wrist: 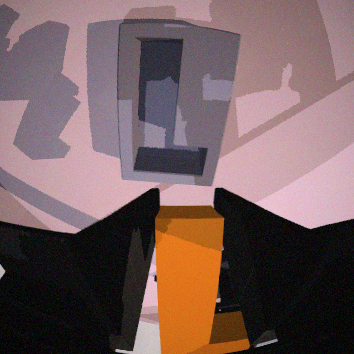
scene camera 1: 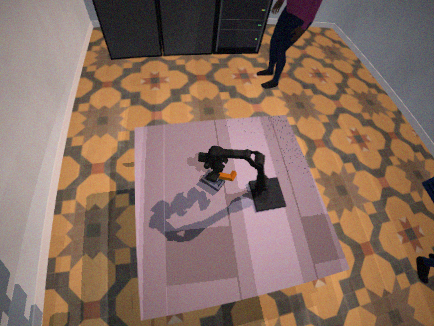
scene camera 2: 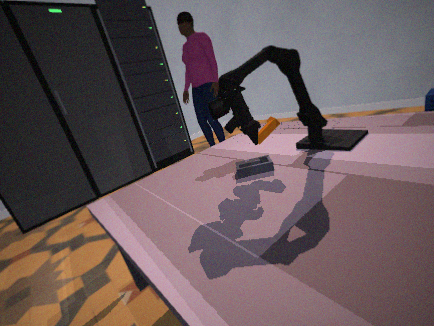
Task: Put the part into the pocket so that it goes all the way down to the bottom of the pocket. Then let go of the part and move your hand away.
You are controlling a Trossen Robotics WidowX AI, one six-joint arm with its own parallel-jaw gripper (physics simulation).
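Places are measured from the arm's base along level axes (x ahead, y left, z up), in millimetres.
Pixels of known places: gripper, fingertip midpoint: (wrist: pixel 186 195) (scene camera 1: pixel 218 175) (scene camera 2: pixel 255 143); arm's base, link origin: (scene camera 1: pixel 260 187) (scene camera 2: pixel 315 138).
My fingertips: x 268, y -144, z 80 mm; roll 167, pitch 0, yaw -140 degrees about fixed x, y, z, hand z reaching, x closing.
Ahead of a thing's pixels: the offset from my fingertips to its top centre. "spot": to the spot under its first point. Level surfaces: height alone.
The part is an orange L-shaped piece (scene camera 1: pixel 228 176) (scene camera 2: pixel 269 130) (wrist: pixel 187 280). My gripper (scene camera 1: pixel 215 177) (scene camera 2: pixel 258 141) (wrist: pixel 186 195) is shut on it, with a finger on each side of its long bar. The grey block @[dx +24, dy -15, dz -68 mm] (scene camera 1: pixel 212 184) (scene camera 2: pixel 255 171) (wrist: pixel 215 120) lies on the table, and the part is held above it, clear of it. The L-shaped pocket @[spot: dx +33, dy -11, dz -99 mm] (wrist: pixel 162 100) is open at the top. In the wrist view its long arm runs nearly upright, with its foot at the near end pointing right; the part's foot also points right. The part's lower end is nearer the camera's bottom edge than the block.
The pink table top @[dz -104 mm] (scene camera 1: pixel 200 260) (scene camera 2: pixel 370 225) carries the arm's black base (scene camera 1: pixel 272 200) (scene camera 2: pixel 332 140), to the right of the block. The arm's shadow crosses the table beside the block. A person (scene camera 1: pixel 287 40) (scene camera 2: pixel 200 62) and dark cabinets (scene camera 1: pixel 187 25) (scene camera 2: pixel 50 100) stand beyond the table.
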